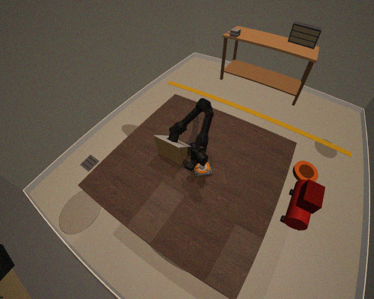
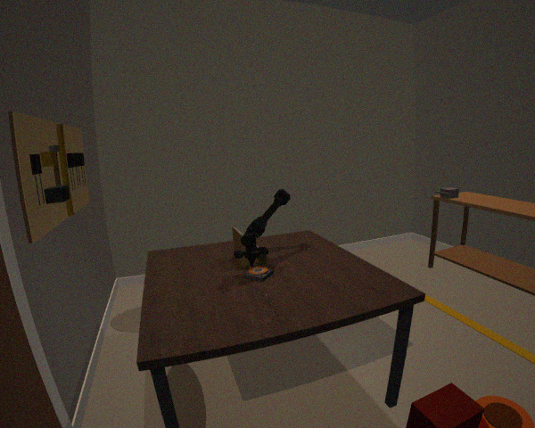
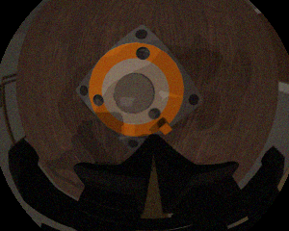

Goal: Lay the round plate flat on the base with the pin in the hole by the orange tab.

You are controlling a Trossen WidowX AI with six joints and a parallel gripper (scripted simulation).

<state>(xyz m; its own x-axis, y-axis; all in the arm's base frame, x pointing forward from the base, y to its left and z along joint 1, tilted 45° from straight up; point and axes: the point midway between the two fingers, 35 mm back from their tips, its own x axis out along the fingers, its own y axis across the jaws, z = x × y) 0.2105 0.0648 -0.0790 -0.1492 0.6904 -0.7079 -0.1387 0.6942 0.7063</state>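
Right now my gripper tip is 30 mm short of the round plate, 10 mm to the right of it and 10 mm above it.
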